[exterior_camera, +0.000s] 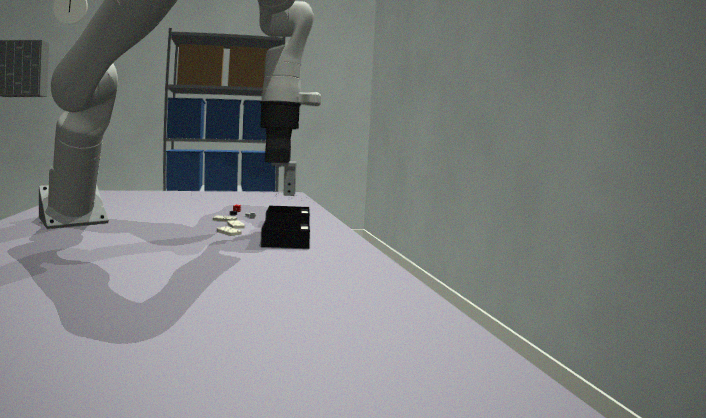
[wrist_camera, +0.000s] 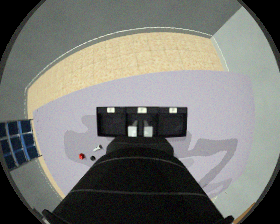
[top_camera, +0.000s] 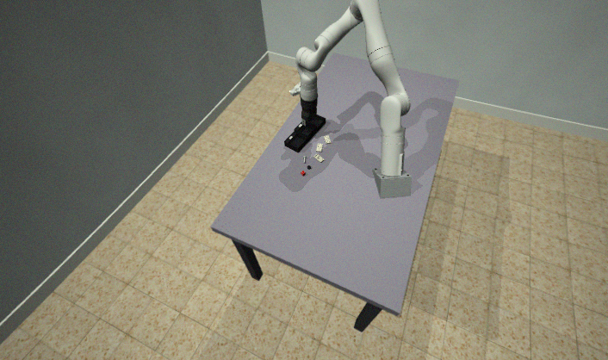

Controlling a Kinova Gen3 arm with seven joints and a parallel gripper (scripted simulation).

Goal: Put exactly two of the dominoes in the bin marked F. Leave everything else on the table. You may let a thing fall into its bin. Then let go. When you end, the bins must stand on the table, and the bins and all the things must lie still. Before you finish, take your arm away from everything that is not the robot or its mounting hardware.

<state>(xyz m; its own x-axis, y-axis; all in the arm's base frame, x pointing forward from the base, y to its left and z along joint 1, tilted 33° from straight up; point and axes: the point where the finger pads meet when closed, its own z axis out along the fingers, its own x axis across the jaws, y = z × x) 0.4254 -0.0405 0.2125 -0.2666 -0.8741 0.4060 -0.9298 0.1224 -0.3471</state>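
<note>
My hand is 100 mm past the pale domino, 90 mm above it and 60 mm to the right of it. Round my hand: black piece (200 mm to the left, 90 mm below, 90 mm behind); grey bolt (160 mm to the left, 90 mm below, 50 mm behind); red piece (250 mm to the left, 80 mm below, 80 mm behind).
</note>
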